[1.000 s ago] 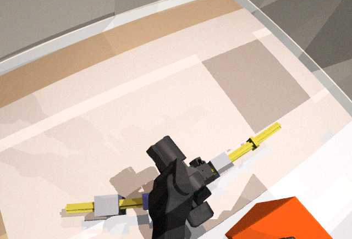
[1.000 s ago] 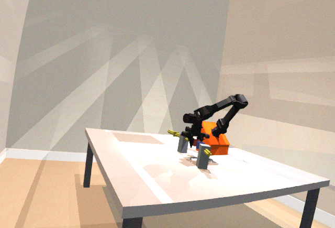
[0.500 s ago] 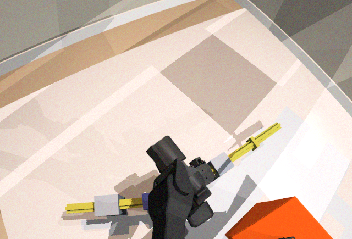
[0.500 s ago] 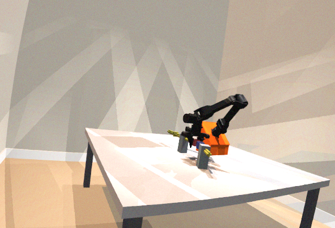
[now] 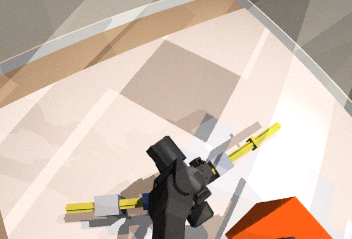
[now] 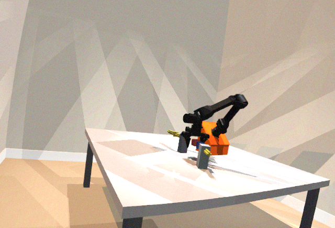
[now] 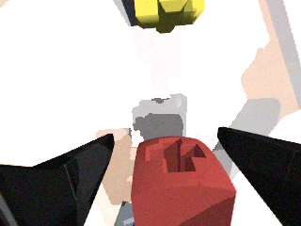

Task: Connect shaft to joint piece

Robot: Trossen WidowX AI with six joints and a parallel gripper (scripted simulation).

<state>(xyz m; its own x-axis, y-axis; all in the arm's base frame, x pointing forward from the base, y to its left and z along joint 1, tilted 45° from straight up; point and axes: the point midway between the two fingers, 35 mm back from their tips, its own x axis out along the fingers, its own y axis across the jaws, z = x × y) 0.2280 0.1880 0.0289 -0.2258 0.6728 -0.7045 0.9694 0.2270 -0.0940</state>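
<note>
Right now my gripper tip is 20 mm to the right of the red square joint piece and 40 mm below it.
</note>
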